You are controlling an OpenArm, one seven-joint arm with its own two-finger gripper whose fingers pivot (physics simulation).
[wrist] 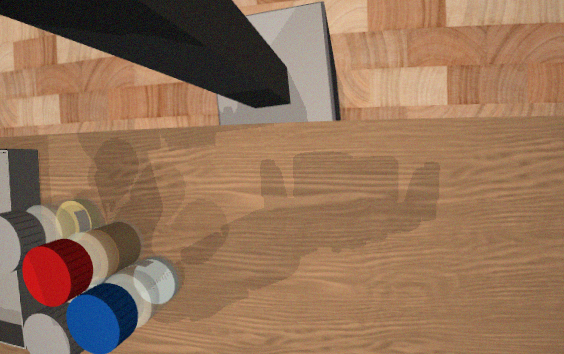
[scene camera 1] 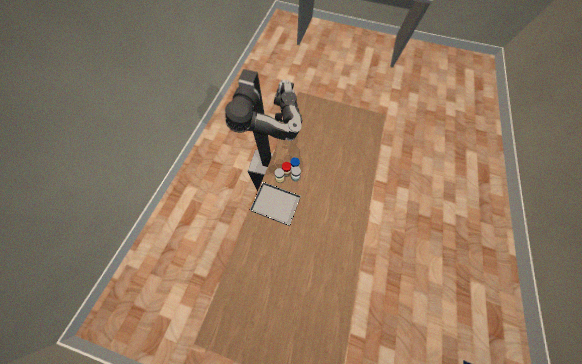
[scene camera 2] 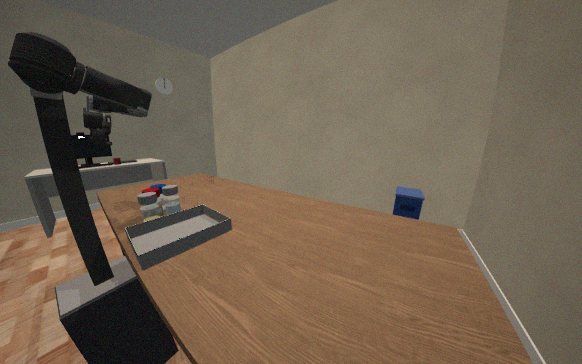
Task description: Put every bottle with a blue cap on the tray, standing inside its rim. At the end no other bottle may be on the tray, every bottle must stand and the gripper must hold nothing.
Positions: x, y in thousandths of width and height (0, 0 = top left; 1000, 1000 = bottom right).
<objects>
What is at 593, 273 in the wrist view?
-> An arm base.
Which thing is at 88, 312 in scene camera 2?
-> A dark arm post.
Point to a grey tray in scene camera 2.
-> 265, 663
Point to a red-capped bottle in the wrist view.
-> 100, 770
</objects>
